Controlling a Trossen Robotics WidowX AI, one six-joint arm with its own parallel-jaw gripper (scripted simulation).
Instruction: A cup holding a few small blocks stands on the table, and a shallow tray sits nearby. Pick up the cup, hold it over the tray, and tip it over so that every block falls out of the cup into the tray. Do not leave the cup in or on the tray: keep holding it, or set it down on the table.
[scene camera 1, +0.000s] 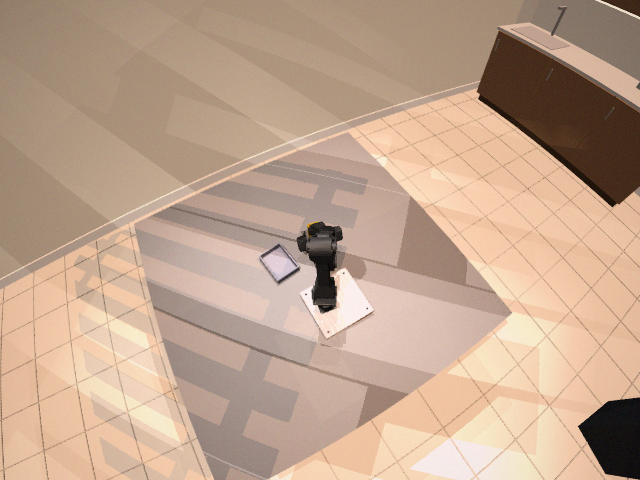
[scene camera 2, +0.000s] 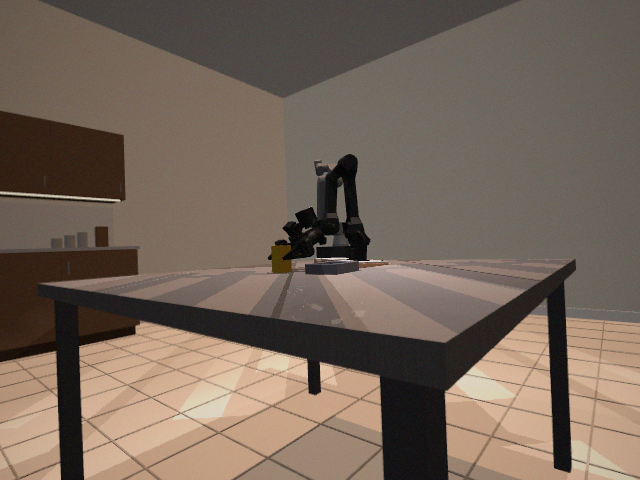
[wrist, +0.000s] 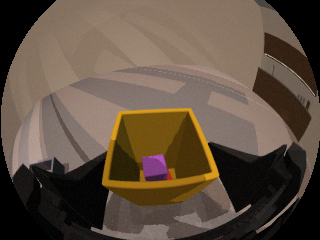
My gripper (scene camera 2: 275, 258) is open, holding nothing. Further things: a yellow square cup (wrist: 174, 132).
My gripper also shows in the wrist view (wrist: 162, 151).
